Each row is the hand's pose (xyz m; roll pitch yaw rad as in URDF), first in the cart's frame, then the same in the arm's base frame.
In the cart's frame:
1: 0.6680 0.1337 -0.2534 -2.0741 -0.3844 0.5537
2: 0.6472 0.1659 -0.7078 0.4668 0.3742 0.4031
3: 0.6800 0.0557 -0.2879 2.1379 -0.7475 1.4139
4: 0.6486 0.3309 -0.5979 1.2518 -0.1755 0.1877
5: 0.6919 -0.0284 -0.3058 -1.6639 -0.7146 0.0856
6: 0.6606 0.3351 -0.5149 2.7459 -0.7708 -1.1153
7: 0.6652 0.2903 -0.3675 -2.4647 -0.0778 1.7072
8: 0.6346 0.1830 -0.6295 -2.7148 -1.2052 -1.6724
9: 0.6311 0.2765 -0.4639 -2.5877 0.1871 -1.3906
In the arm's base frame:
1: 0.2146 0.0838 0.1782 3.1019 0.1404 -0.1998
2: -0.0533 -0.2286 -0.0182 -0.8137 0.2831 -0.9782
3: 0.1719 0.0407 0.2393 1.7438 0.4012 0.5869
4: 0.0775 -0.1286 -0.1285 0.0356 -0.1028 -0.5286
5: 0.1364 0.0089 0.3119 -3.0407 -0.3438 -0.0238
6: 0.1362 -0.0757 -0.1000 0.1069 -1.1254 0.5141
7: 0.2080 0.0227 -0.0056 -2.6682 1.1172 0.6757
8: -0.0096 -0.1610 -0.0084 0.0136 -0.7073 1.0476
9: 0.1220 -0.0262 -0.0348 -2.4970 -1.0153 -2.3438

